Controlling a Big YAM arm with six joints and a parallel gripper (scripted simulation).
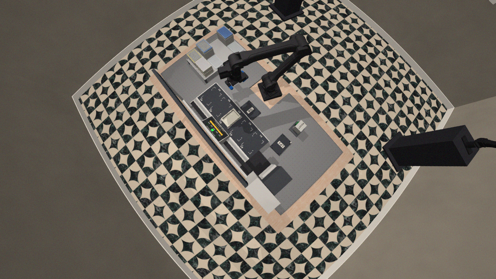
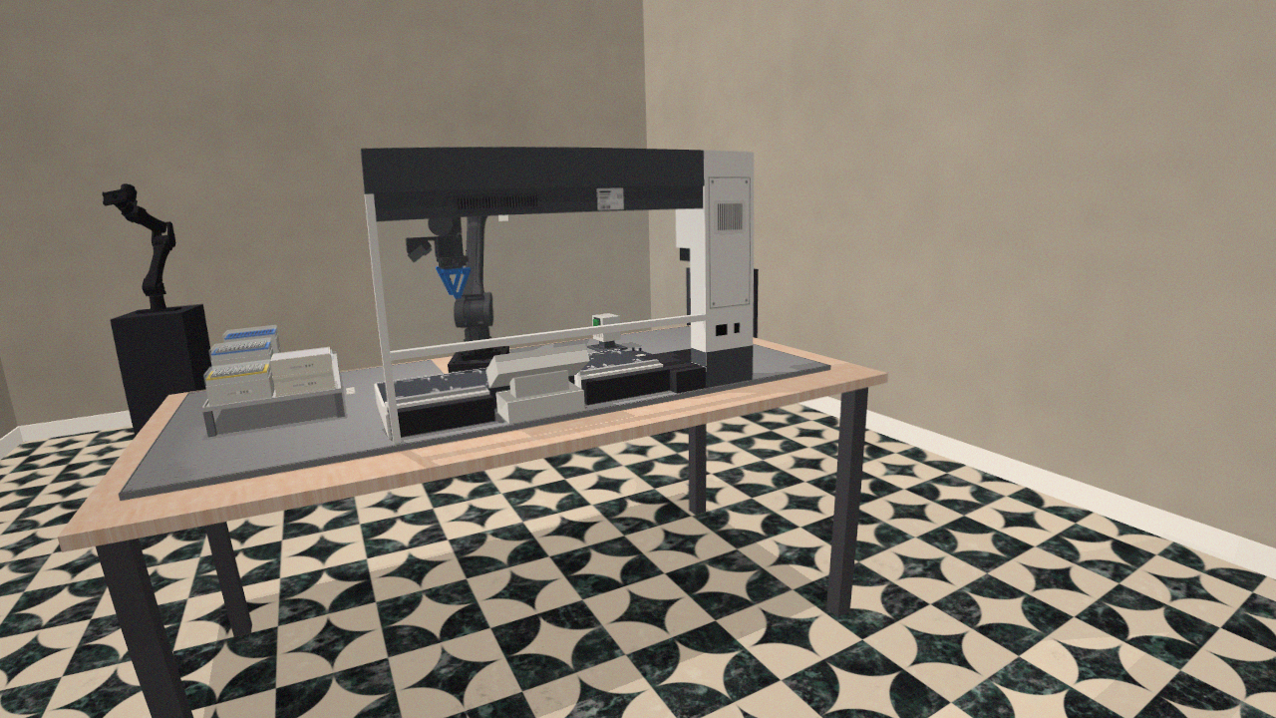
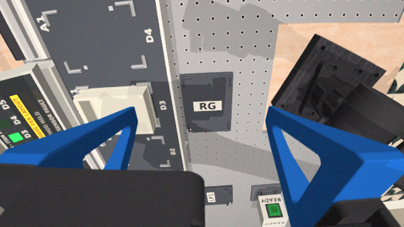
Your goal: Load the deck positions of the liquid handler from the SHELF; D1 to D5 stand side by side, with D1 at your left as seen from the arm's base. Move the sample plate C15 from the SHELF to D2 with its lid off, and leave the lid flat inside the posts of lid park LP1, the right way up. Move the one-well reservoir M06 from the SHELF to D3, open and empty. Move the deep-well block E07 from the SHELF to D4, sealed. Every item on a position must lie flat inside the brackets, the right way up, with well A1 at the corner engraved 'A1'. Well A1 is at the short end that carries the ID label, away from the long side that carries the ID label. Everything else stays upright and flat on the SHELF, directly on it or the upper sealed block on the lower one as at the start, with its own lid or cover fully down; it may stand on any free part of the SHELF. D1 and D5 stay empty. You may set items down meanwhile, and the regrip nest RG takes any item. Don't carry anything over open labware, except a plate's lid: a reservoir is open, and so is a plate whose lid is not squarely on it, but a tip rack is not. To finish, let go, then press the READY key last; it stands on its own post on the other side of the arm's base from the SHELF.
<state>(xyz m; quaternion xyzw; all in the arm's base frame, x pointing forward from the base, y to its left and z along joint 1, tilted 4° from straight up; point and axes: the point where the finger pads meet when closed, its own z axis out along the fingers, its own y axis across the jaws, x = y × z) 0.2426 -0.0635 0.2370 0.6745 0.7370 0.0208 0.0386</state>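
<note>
Now: hand 36 cm to the left of the white block, 16 cm above it and 10 cm short of it. The rest, counted from my hand: regrip nest RG: 23 cm below, 14 cm to the left, 2 cm behind; then shelf label: 28 cm to the right, 24 cm below, 7 cm behind; then cream one-well reservoir: 18 cm below, 15 cm ahead, 12 cm to the left.
</note>
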